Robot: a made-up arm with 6 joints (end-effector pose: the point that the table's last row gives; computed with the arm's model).
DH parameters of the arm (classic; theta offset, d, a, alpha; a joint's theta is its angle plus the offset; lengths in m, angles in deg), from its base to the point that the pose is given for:
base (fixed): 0 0.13 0 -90
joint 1: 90 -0.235 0.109 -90
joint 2: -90 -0.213 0.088 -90
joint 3: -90 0.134 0.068 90
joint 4: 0 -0.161 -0.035 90
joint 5: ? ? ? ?
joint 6: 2.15 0 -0.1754 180
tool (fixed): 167.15 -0.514 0 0
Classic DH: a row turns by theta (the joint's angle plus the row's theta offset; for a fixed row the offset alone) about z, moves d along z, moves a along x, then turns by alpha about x.
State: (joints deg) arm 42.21 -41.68 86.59 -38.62 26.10 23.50
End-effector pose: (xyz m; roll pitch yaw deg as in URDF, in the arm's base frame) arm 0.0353 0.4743 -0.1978 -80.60 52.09 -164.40
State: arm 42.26 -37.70 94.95 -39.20 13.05 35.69
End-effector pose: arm 0.0366 0.4676 -0.2293 -77.33 20.47 -168.87
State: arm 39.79 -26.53 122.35 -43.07 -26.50 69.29
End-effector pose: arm 0.2654 0.4143 -0.3826 -33.48 -49.83 129.01
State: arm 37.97 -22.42 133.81 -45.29 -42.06 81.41
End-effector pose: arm 0.4027 0.3052 -0.4924 4.35 -48.46 75.92
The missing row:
joint 5: 15 0 0.2319 180
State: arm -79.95 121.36 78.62 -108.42 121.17 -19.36
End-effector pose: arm 0.6878 -0.5923 0.1888 -63.62 -37.69 59.90
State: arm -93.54 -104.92 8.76 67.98 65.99 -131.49
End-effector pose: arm 0.0713 0.2485 0.6717 178.26 23.45 88.05
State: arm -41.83 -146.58 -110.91 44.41 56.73 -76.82
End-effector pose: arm -0.2706 -0.0754 0.6128 125.33 19.23 113.60
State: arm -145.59 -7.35 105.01 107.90 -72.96 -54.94
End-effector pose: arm -0.3343 -0.6270 0.4223 46.39 64.79 145.10
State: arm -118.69 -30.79 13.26 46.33 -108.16 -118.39
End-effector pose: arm -0.2074 0.3108 0.8772 -174.19 -18.55 -158.35
